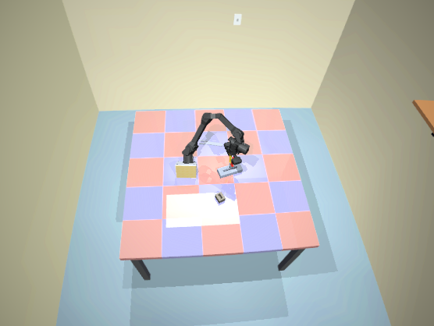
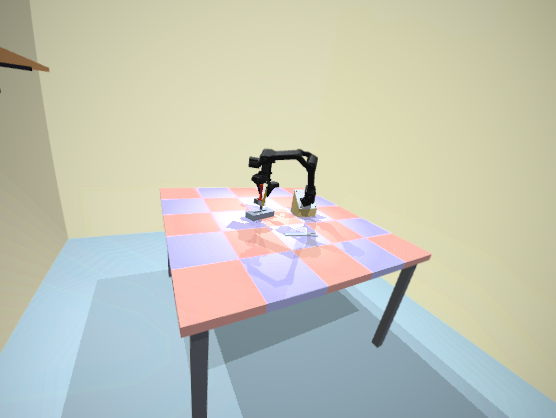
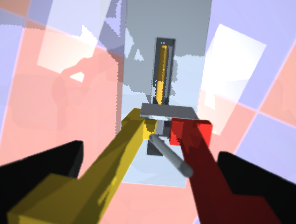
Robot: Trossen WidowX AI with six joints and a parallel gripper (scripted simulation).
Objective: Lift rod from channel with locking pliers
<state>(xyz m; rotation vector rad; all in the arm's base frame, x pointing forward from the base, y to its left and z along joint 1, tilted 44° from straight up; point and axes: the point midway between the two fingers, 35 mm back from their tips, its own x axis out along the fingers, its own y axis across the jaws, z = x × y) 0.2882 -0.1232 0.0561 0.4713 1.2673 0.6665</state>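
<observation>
Now: the yellow handle 2 cm to the left of my gripper tip. Round my gripper tip: brass rod: 1 cm to the right, 13 cm below; holster: 12 cm behind, 22 cm to the right, 13 cm below; grey channel block: 1 cm to the right, 12 cm below.
</observation>
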